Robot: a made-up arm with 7 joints.
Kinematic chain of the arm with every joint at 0, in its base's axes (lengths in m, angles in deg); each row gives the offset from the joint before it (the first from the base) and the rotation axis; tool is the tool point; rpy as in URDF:
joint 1: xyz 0 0 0.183 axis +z
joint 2: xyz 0 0 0 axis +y
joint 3: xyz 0 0 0.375 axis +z
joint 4: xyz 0.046 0 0 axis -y
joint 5: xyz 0.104 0 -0.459 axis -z
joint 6: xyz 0 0 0 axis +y
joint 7: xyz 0.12 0 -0.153 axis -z
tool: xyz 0 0 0 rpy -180 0 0
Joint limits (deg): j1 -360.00..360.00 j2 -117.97..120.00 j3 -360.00..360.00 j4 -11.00..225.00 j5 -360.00..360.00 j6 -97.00..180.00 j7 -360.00..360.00
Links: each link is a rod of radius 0.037 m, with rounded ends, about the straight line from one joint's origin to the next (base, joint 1, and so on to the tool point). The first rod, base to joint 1, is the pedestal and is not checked.
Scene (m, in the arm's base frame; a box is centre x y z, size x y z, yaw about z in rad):
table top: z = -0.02
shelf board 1: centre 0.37 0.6 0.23 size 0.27 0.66 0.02 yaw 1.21
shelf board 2: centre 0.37 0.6 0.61 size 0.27 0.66 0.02 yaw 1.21
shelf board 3: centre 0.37 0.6 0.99 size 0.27 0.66 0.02 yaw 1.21
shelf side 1: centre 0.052 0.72 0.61 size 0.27 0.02 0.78 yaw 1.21
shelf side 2: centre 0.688 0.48 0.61 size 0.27 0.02 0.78 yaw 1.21
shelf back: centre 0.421 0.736 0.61 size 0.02 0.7 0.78 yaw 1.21
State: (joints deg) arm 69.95 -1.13 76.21 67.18 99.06 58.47 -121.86
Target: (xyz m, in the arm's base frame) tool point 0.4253 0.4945 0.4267
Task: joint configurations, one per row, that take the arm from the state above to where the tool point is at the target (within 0.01 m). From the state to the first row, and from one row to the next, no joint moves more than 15 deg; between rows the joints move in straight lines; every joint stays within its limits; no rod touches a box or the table.
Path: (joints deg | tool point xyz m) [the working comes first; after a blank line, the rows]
Joints at the target: 21.42 -7.09 25.13 62.66 99.02 44.23 -121.86
Straight joint move there: touches shelf side 1.

1: 56.94 -12.26 67.33 55.30 86.11 53.22 -121.43 | -0.4122 0.4765 0.3125
2: 43.94 -23.40 58.45 43.42 73.17 47.97 -121.01 | -0.1581 0.5356 0.2589
3: 30.93 -34.53 49.57 31.54 60.22 42.71 -120.58 | 0.0834 0.4769 0.2418
4: 17.92 -45.67 40.69 19.66 47.27 37.46 -120.16 | 0.2514 0.3302 0.2387
5: 4.92 -56.80 31.82 7.79 34.32 32.21 -119.73 | 0.3229 0.1525 0.2288
6: 8.09 -52.00 29.20 14.47 47.15 34.06 -120.16 | 0.3306 0.1953 0.2653
7: 11.25 -47.19 26.58 21.16 59.97 35.91 -120.58 | 0.3381 0.2358 0.3032
8: 14.42 -42.39 23.97 27.84 72.80 37.75 -121.01 | 0.3462 0.2739 0.3427
9: 17.59 -37.58 21.35 34.53 85.62 39.60 -121.43 | 0.3558 0.3093 0.3840
10: 20.76 -32.77 18.73 41.21 98.45 41.45 -121.86 | 0.3676 0.3416 0.4267
11: 21.09 -19.93 21.93 51.94 98.74 42.84 -121.86 | 0.3965 0.4191 0.4318
12: 21.42 -7.09 25.13 62.66 99.02 44.23 -121.86 | 0.4253 0.4945 0.4267

